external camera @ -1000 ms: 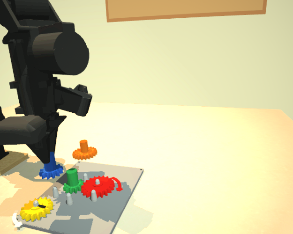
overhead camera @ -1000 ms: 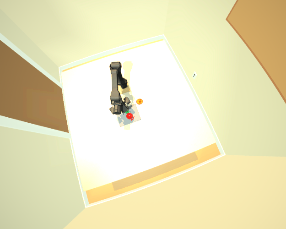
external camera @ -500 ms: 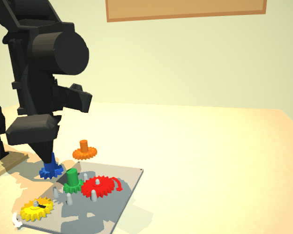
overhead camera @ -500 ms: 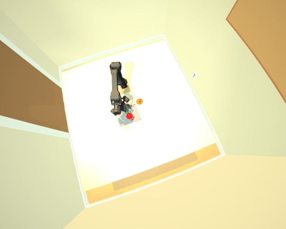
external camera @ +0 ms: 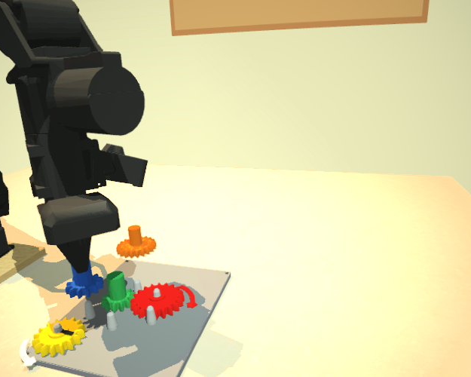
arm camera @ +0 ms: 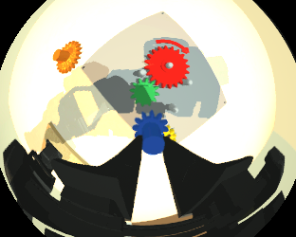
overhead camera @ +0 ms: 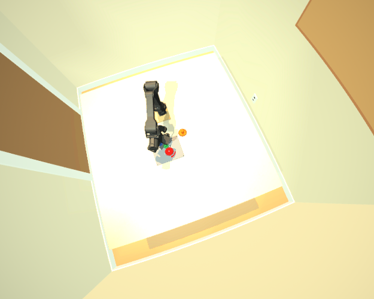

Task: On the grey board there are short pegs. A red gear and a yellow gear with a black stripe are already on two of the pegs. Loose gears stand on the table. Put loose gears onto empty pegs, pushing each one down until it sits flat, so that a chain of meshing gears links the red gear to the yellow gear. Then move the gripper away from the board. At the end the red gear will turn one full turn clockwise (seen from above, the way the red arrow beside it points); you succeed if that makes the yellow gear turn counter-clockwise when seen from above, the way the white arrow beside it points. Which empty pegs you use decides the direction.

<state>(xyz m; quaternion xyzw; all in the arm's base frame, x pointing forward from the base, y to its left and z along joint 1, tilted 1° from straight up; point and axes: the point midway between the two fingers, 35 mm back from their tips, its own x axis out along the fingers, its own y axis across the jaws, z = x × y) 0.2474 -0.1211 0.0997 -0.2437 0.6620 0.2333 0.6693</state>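
Right now the green gear is 50 mm below my gripper tip, 30 mm to the left of it and 20 mm ahead of it. From my gripper tip the other things lie so: yellow gear 60 mm below, 40 mm to the right, 10 mm behind; then white arrow 70 mm below, 60 mm to the right, 40 mm behind; then blue gear 10 mm below.
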